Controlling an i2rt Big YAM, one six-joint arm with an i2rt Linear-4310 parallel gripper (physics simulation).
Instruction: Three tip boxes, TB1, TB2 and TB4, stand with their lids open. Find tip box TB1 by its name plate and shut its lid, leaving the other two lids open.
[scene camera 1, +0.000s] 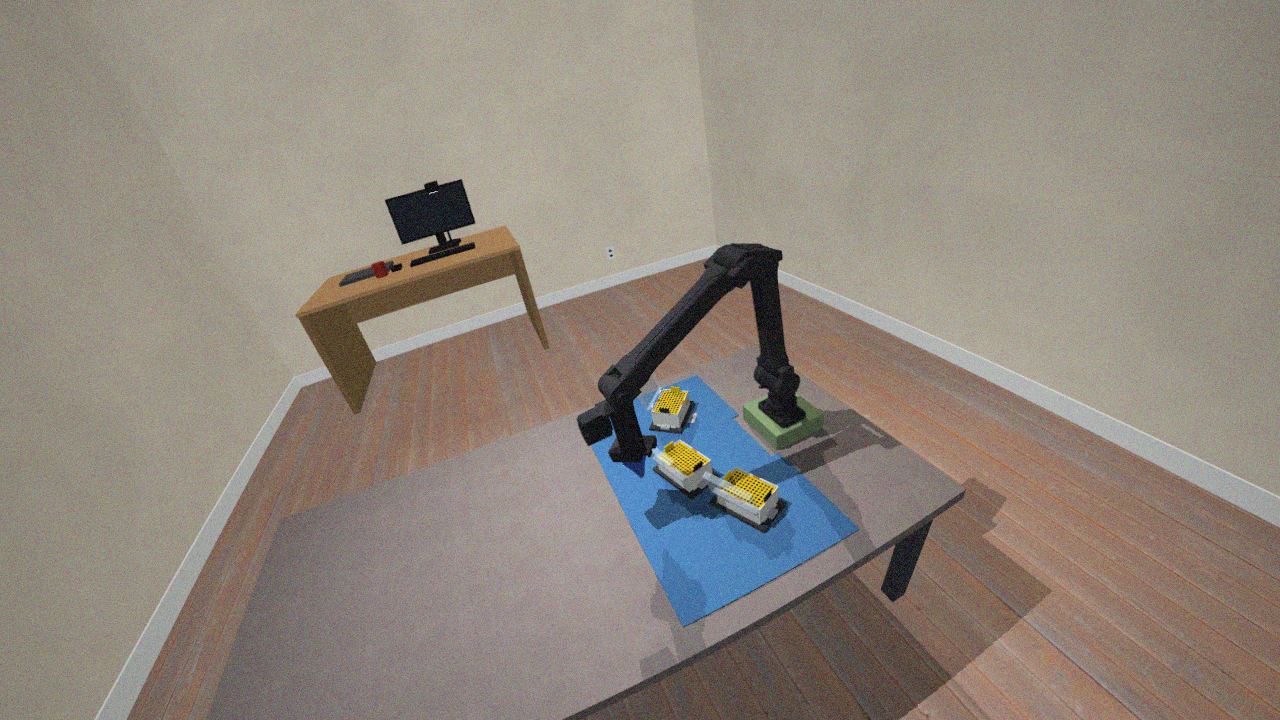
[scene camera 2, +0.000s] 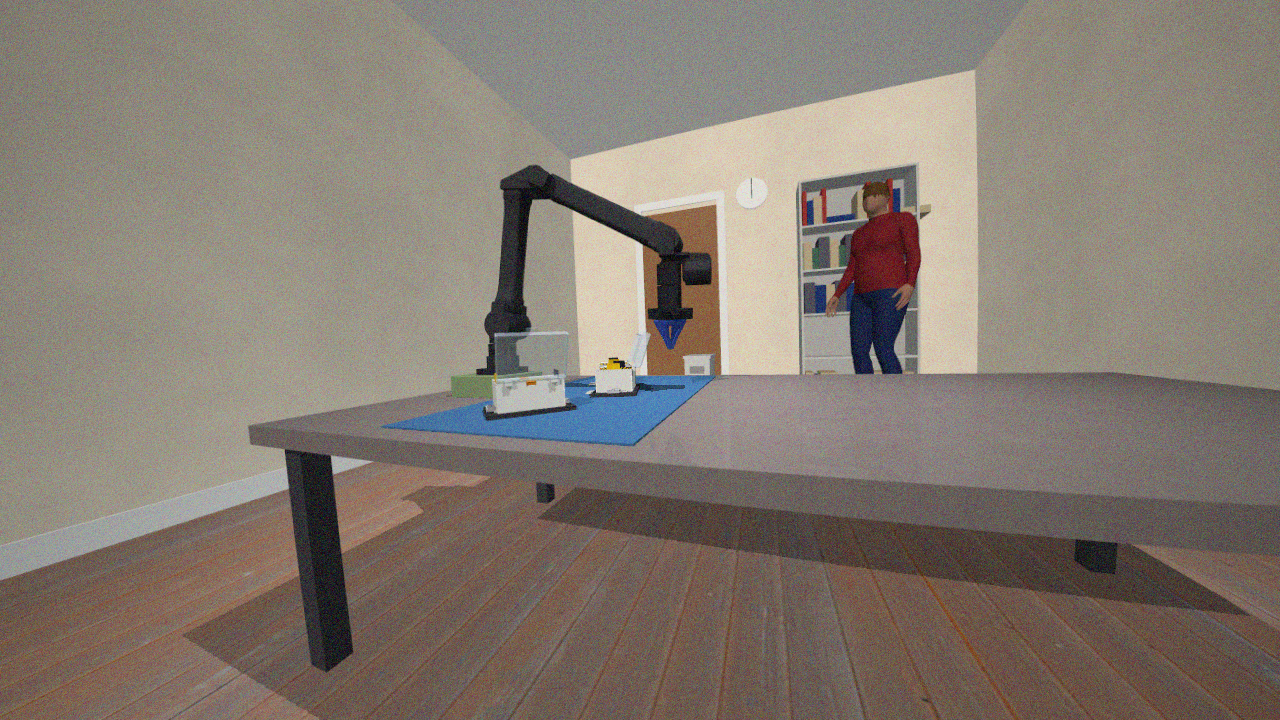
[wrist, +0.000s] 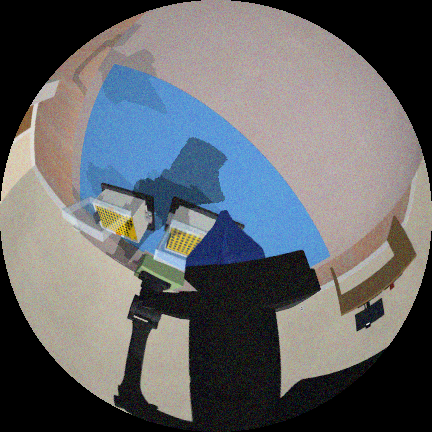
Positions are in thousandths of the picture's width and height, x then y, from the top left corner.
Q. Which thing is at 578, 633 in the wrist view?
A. My gripper.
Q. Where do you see a blue mat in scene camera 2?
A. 488, 585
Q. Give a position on a blue mat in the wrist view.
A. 334, 311
